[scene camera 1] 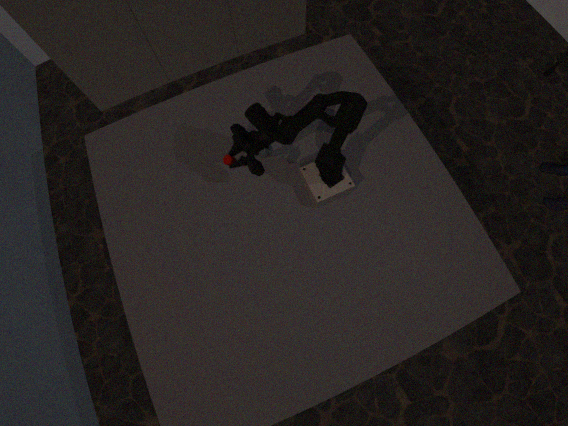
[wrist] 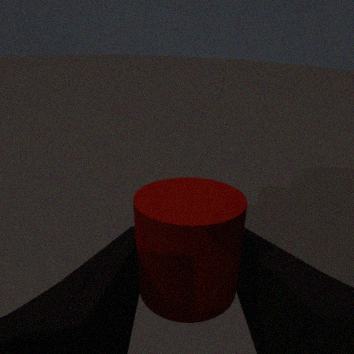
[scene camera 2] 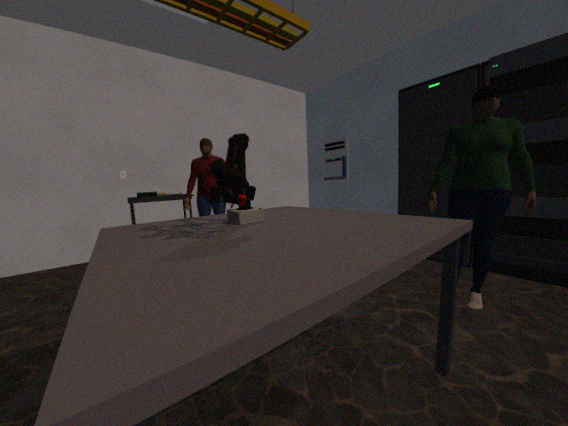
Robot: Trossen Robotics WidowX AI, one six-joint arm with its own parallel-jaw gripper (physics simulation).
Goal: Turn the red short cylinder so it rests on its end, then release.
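Note:
The red short cylinder (scene camera 1: pixel 228 160) (scene camera 2: pixel 242 201) (wrist: pixel 189 265) is held between the two dark fingers of my gripper (scene camera 1: pixel 232 159) (scene camera 2: pixel 242 200) (wrist: pixel 185 236). The gripper is shut on its side wall. In the wrist view its flat round end faces up and its curved side faces the camera. In scene camera 2 it looks about upright and raised above the tabletop (scene camera 2: pixel 210 300); the exact gap below it cannot be told. Scene camera 1 shows it as a small round red shape at the end of the arm.
The arm's pale base block (scene camera 1: pixel 320 194) (scene camera 2: pixel 245 216) stands on the table, right of the gripper in scene camera 1. The arm's shadows fall across the tabletop. A person in green (scene camera 2: pixel 482 155) and a person in red (scene camera 2: pixel 204 172) stand beyond the table.

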